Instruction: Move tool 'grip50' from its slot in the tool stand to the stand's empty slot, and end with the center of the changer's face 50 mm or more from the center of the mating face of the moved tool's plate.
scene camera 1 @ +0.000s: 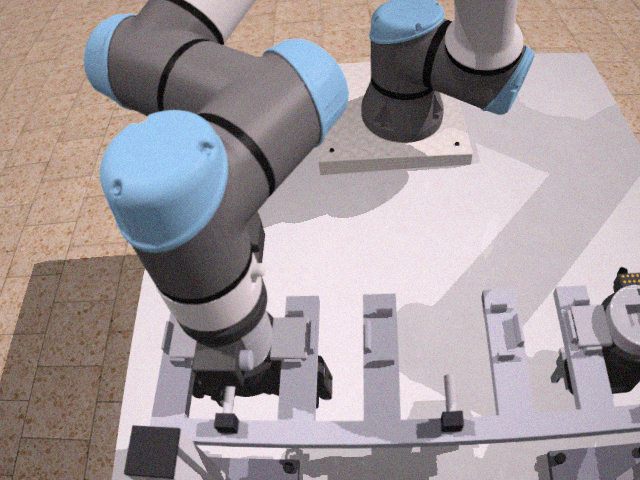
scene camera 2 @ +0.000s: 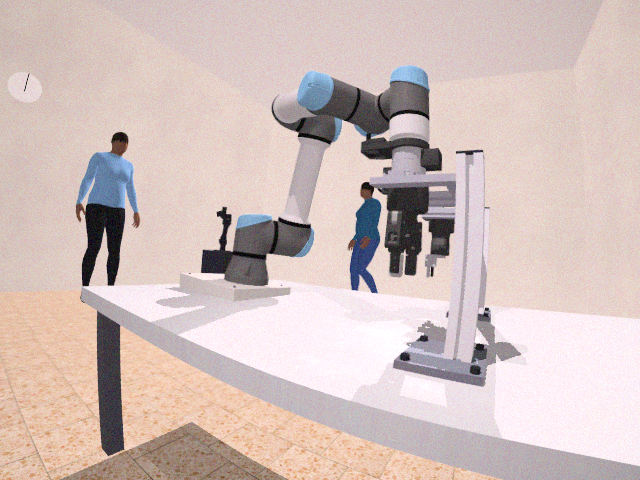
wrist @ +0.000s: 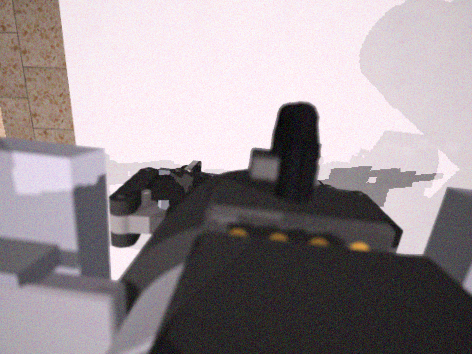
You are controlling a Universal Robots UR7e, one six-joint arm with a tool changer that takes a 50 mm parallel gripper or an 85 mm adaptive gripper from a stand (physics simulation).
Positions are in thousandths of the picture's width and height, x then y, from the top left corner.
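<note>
There's a tool grip50 (scene camera 2: 690, 478) here, along with a tool stand (wrist: 130, 600) and an adaptive gripper (scene camera 1: 451, 707). Scene camera 2 also shows the adaptive gripper (scene camera 2: 630, 486), and so does the wrist view: that's the adaptive gripper (wrist: 592, 558). As for the tool grip50, it's out of frame in the wrist view.
</note>
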